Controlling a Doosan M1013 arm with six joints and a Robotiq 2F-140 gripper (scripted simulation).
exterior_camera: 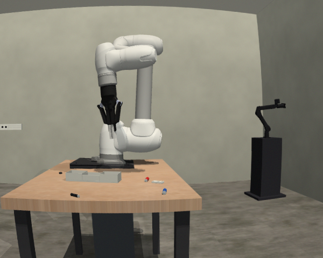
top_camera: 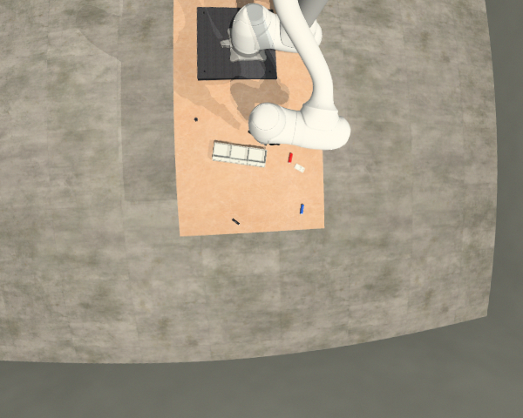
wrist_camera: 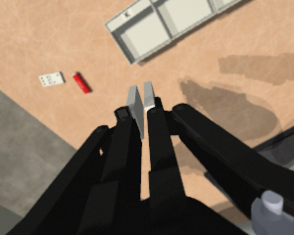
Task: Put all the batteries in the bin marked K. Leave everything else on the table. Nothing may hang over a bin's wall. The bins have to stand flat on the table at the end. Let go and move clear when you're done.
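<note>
Now: the grey bin row 3 cm ahead of my hand, 10 cm to the right of it and 21 cm below it. Round my hand: red battery (6 cm ahead, 15 cm to the left, 22 cm below); small white flat piece (12 cm ahead, 19 cm to the left, 22 cm below); small black round thing (17 cm behind, 29 cm to the right, 22 cm below).
</note>
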